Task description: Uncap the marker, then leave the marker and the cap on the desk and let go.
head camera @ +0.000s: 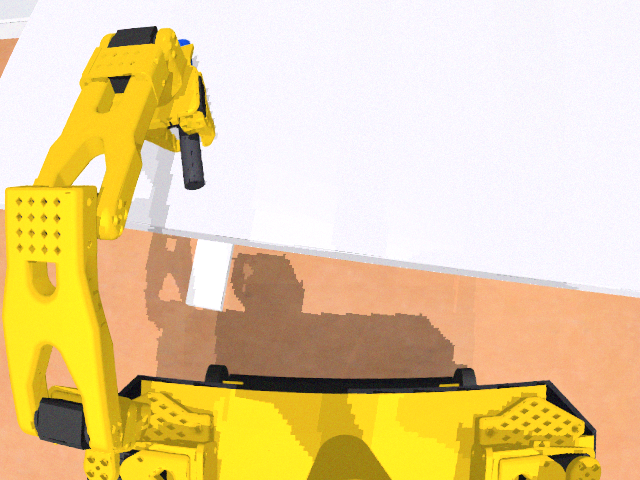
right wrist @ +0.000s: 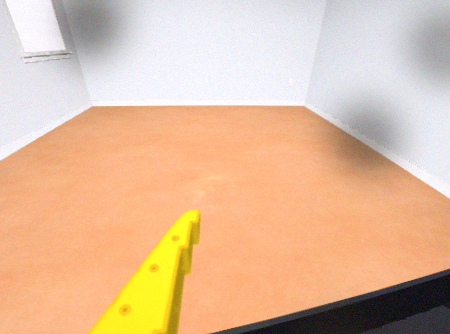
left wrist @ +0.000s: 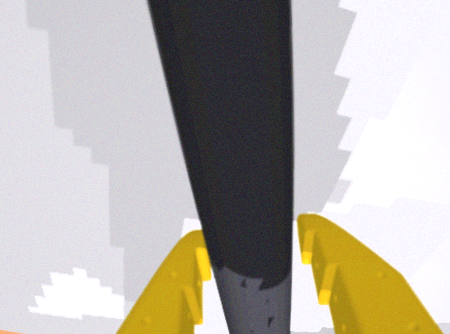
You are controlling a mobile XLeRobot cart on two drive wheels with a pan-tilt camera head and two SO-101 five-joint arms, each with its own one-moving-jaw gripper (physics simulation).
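Places are measured from the left arm's base along level axes (x right, y back, z down), in centimetres.
Pixels of known places: left hand, tool point: (head camera: pixel 180 147) (left wrist: pixel 208 247); right hand, tool point: (right wrist: pixel 199 222); left arm's base, link origin: (head camera: pixel 137 458); right arm's base, link origin: (head camera: pixel 546 464).
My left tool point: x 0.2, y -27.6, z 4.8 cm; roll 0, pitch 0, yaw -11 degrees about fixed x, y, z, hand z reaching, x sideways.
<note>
Ahead of a thing's pixels: the offset from my left tool point to its middle. "spot": to the spot under its first point. Level surfaces: height alone.
The marker's black body {dx +0.1, dy -3.9, dz -0.3 cm} (head camera: pixel 192 160) (left wrist: pixel 240 140) sticks out past the jaws of my left gripper (head camera: pixel 191 138) (left wrist: pixel 252 240) towards the desk's near edge. A bit of its blue end {spot: dx -1.3, dy -11.7, dz -1.1 cm} (head camera: pixel 184 42) shows behind the wrist; the stretch between is hidden, and I cannot tell how the cap sits. My left gripper is partly open around the marker: in the left wrist view the marker is close to the left jaw, with a narrow gap to the right jaw. My right gripper (right wrist: pixel 194 220) is fully open, with one notched jaw showing, away from the marker.
The white desk {dz +0.7 cm} (head camera: pixel 413 129) (left wrist: pixel 75 200) spans the upper head view, its near edge slanting down to the right. A white block-like piece (head camera: pixel 210 276) shows below that edge, over the orange floor {dz +72.6 cm} (head camera: pixel 361 289) (right wrist: pixel 250 200). Pale walls (right wrist: pixel 190 60) stand beyond the right gripper.
</note>
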